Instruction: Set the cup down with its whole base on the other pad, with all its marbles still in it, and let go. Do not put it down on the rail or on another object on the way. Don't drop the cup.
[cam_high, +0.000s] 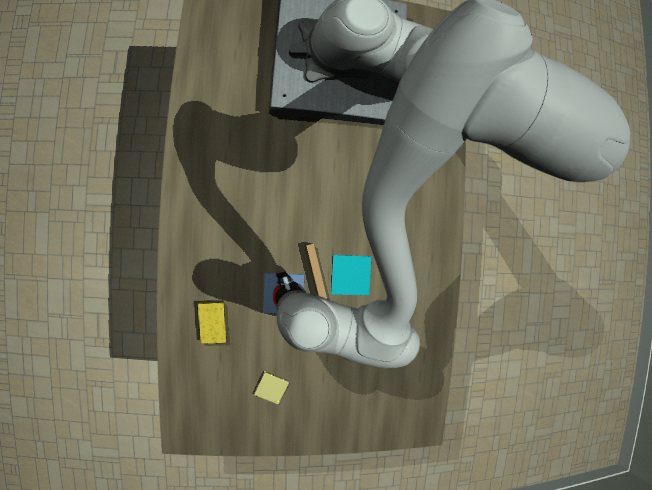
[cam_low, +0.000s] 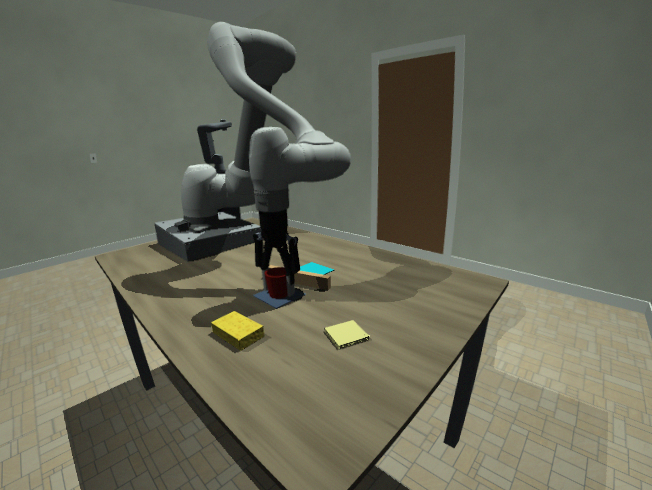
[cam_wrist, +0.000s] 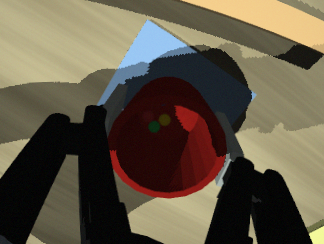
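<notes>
My hand is 20 mm above the red cup. Also, from my hand: wooden rail: 10 mm behind, 100 mm to the left, 30 mm below.
</notes>
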